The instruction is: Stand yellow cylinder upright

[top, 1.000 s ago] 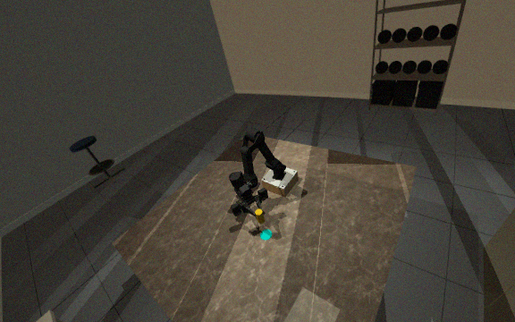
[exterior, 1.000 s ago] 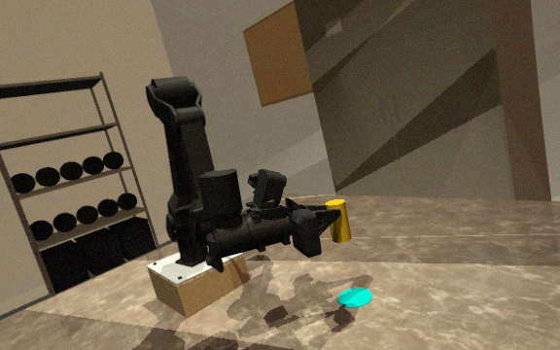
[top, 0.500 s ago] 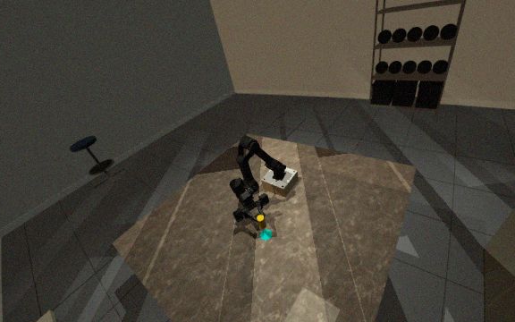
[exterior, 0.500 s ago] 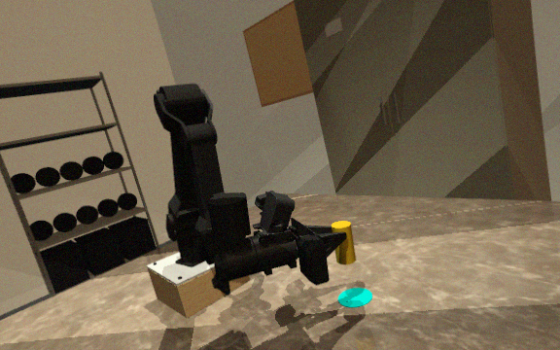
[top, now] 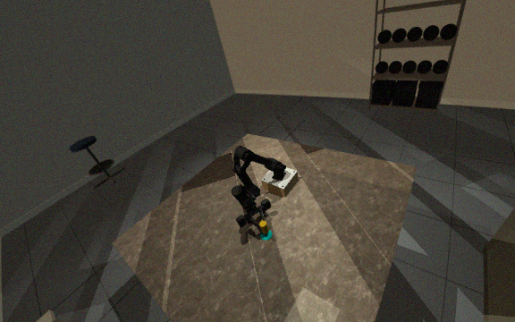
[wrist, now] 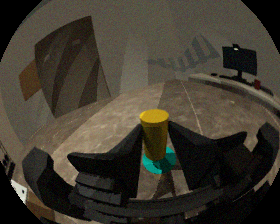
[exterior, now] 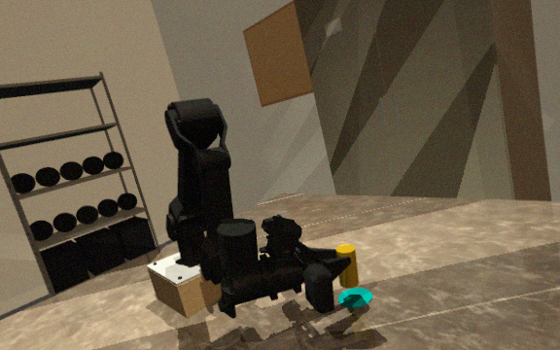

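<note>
Right now my gripper tip is 8 cm above the cyan circle. The rest, counted from my gripper tip: yellow tall cylinder 2 cm below.
</note>
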